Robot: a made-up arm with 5 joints.
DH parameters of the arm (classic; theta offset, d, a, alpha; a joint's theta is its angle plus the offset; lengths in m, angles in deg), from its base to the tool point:
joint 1: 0 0.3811 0 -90
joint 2: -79.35 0 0.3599 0
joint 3: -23.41 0 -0.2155 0
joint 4: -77.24 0 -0.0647 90
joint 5: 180 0.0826 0 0
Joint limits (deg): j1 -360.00..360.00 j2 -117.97..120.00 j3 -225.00..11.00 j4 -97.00..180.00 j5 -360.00..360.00
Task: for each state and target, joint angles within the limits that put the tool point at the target. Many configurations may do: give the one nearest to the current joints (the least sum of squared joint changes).
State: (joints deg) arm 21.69 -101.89 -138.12 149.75 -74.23
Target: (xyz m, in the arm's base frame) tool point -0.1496 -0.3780 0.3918
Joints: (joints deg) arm 68.41 -117.97 -99.67 176.44 -74.23
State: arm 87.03 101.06 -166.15 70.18 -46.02
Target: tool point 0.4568 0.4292 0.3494
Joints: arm 43.22 77.50 -166.85 94.91 -46.02
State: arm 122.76 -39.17 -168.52 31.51 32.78
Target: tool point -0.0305 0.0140 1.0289
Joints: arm 155.34 -22.10 -133.99 51.31 32.78
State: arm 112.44 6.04 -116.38 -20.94 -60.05
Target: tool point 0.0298 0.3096 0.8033
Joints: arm 84.50 -8.02 -67.56 -17.43 -60.05
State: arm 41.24 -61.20 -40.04 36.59 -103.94
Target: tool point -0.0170 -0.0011 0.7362
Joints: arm 3.70 -66.40 -42.83 35.84 -103.94
